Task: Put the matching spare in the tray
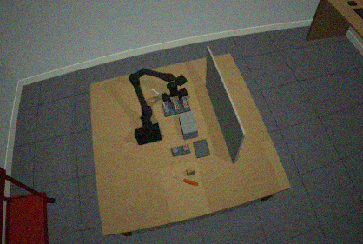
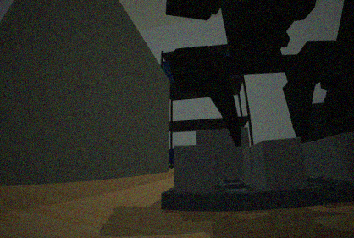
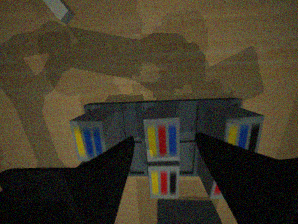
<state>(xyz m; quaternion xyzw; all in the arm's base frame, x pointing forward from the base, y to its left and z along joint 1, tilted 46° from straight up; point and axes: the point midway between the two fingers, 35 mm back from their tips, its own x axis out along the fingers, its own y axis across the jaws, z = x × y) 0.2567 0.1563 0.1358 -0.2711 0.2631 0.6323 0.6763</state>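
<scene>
The dark rack lies 30 mm to the right of my gripper tip and 40 mm below it. From my gripper tip the other things lie so: tall grey panel 260 mm ahead, 260 mm to the right, 170 mm above; then grey mounted unit 30 mm ahead, 230 mm to the right; then white strip 120 mm behind, 170 mm to the left, 50 mm below.
</scene>
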